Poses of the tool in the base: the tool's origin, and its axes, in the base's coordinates. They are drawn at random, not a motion.
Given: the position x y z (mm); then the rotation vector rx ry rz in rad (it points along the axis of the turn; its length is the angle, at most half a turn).
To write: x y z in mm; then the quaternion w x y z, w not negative. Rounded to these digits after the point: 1 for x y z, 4 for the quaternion.
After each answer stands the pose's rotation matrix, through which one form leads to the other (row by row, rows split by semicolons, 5 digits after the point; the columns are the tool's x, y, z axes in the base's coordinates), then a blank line. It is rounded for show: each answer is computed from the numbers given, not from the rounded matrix.
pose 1, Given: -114.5, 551.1, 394.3, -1.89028, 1.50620, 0.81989
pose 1, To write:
-114.5, 551.1, 394.3, 0.2904, -0.7087, 0.5647, 0.3074
0.17323 -0.97898 -0.10770; -0.62188 -0.19352 0.75883; -0.76371 -0.06447 -0.64233

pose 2, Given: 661.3, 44.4, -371.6, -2.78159, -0.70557, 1.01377
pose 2, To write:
661.3, 44.4, -371.6, 0.0490, -0.9128, -0.2316, 0.3327
0.67140 0.39012 -0.63011; 0.45537 -0.88796 -0.06455; -0.58469 -0.24359 -0.77382

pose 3, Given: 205.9, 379.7, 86.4, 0.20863, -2.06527, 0.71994
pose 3, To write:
205.9, 379.7, 86.4, 0.4549, 0.0846, -0.8371, 0.2918
-0.57184 -0.40707 -0.71225; 0.12391 0.81539 -0.56550; 0.81095 -0.41163 -0.41583

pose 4, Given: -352.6, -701.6, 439.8, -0.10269, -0.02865, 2.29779
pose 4, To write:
-352.6, -701.6, 439.8, 0.4084, -0.0408, -0.0114, 0.9118
-0.66315 -0.74380 -0.08360; 0.74566 -0.66621 0.01255; -0.06503 -0.05402 0.99642

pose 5, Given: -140.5, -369.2, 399.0, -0.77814, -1.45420, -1.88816
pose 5, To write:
-140.5, -369.2, 399.0, 0.3120, -0.2949, -0.5511, -0.7155
-0.63143 0.77148 0.07817; -0.12144 -0.19794 0.97266; 0.76587 0.60468 0.21867

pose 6, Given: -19.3, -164.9, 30.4, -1.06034, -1.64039, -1.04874
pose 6, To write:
-19.3, -164.9, 30.4, 0.4460, -0.4281, -0.6622, -0.4234
-0.23566 0.94465 -0.22825; 0.18931 0.27499 0.94263; 0.95322 0.17893 -0.24364

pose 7, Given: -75.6, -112.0, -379.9, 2.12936, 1.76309, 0.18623
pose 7, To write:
-75.6, -112.0, -379.9, 0.1843, 0.7553, 0.6254, 0.0661
0.20901 0.92042 0.33036; 0.96913 -0.14978 -0.19584; -0.13077 0.36110 -0.92331

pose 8, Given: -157.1, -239.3, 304.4, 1.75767, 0.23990, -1.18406
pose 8, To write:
-157.1, -239.3, 304.4, 0.4833, 0.7215, 0.0985, -0.4860
0.50816 0.61185 -0.60614; -0.32767 -0.51351 -0.79306; -0.79650 0.60161 -0.06046

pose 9, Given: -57.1, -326.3, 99.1, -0.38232, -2.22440, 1.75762
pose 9, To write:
-57.1, -326.3, 99.1, 0.1400, -0.1323, -0.7699, 0.6084
-0.92577 0.03342 -0.37660; 0.37412 0.22477 -0.89973; 0.05458 -0.97384 -0.22059

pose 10, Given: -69.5, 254.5, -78.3, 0.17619, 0.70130, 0.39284
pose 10, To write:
-69.5, 254.5, -78.3, 0.9165, 0.0856, 0.3408, 0.1909
0.69475 -0.29161 0.65748; 0.40835 0.91243 -0.02682; -0.59209 0.28712 0.75299

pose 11, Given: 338.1, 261.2, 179.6, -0.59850, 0.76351, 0.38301
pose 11, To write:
338.1, 261.2, 179.6, 0.8671, -0.2859, 0.3647, 0.1829
0.66707 -0.52575 0.52782; 0.10874 0.76962 0.62917; -0.73701 -0.36231 0.57057

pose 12, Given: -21.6, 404.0, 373.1, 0.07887, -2.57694, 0.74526
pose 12, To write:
-21.6, 404.0, 373.1, 0.2270, 0.0286, -0.9352, 0.2705
-0.89535 -0.17629 -0.40899; 0.06923 0.85207 -0.51883; 0.43995 -0.49284 -0.75070

